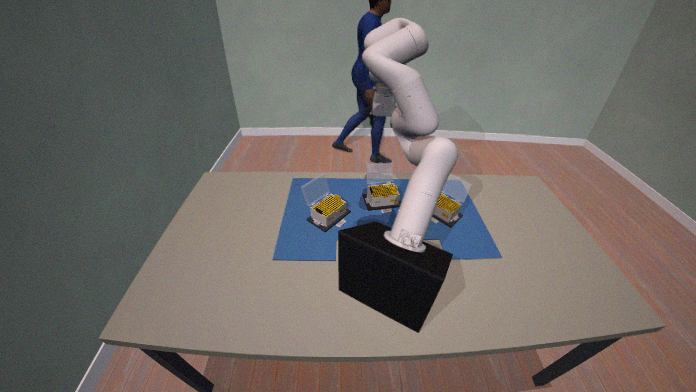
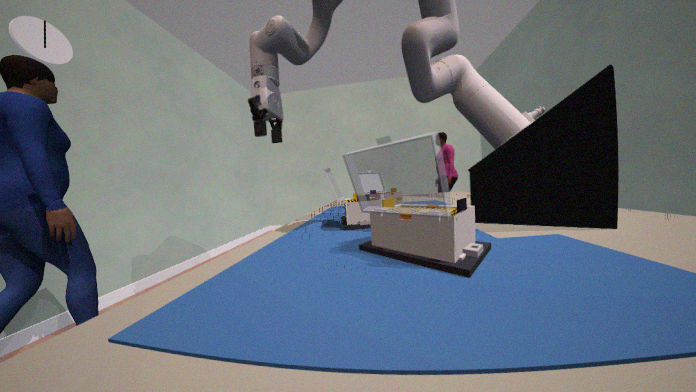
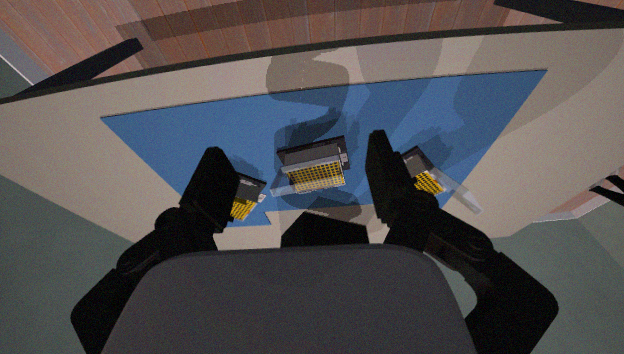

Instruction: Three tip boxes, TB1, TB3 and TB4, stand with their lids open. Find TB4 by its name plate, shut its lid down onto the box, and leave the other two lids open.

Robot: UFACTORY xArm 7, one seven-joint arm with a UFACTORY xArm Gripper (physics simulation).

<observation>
The pictures show: the gripper and a blue mat.
The gripper is seen too in image 3.
</observation>
